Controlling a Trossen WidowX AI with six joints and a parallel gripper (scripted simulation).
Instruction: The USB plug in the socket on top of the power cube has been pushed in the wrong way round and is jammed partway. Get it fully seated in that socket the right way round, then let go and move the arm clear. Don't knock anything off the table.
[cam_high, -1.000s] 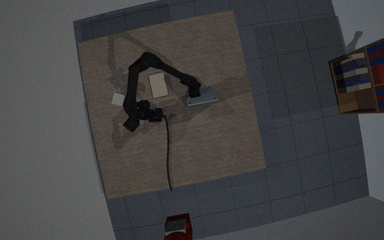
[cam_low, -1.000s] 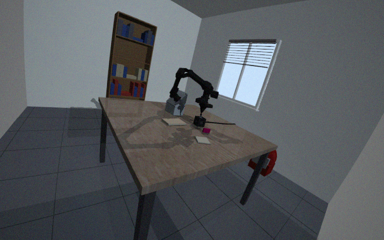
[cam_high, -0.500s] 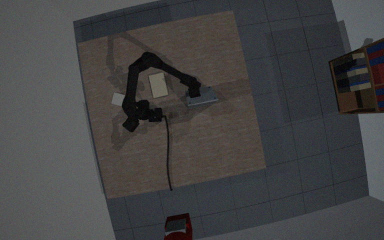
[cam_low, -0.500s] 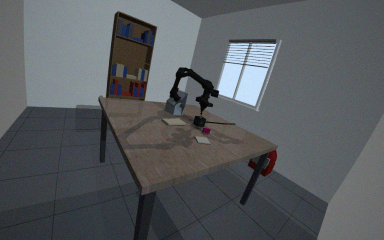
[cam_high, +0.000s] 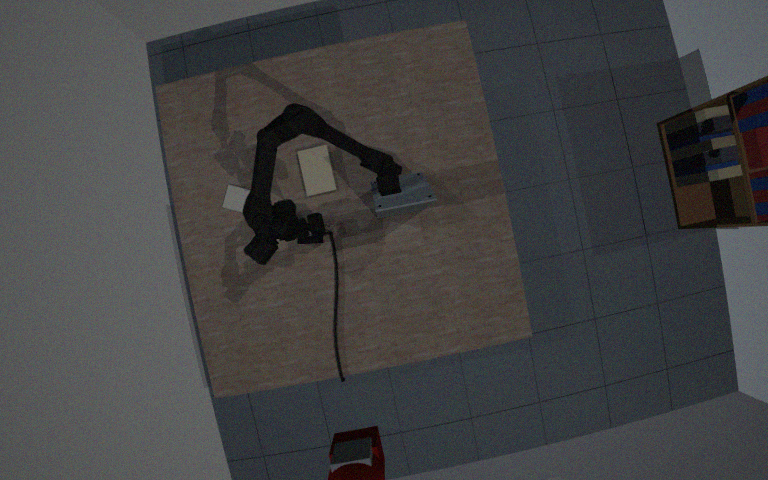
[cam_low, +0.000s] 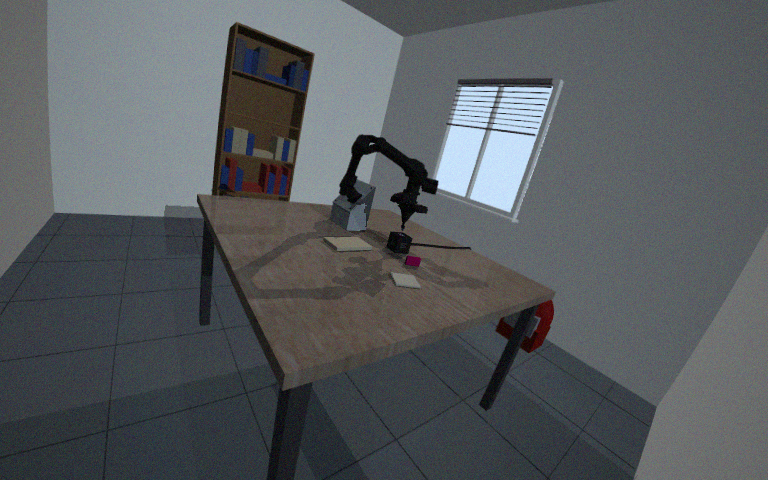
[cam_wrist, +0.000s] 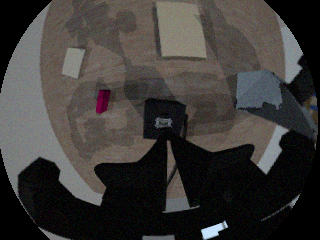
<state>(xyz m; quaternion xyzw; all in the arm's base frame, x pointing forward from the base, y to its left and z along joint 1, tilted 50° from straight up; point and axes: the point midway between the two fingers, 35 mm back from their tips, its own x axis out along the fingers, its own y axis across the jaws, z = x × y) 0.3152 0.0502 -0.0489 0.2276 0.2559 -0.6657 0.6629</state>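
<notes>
My gripper tip is 20 mm above the pale USB plug. From my gripper tip the other things lie so: magenta block (160 mm ahead, 120 mm below, 40 mm to the right); pale book (230 mm to the right, 130 mm below, 60 mm behind).
</notes>
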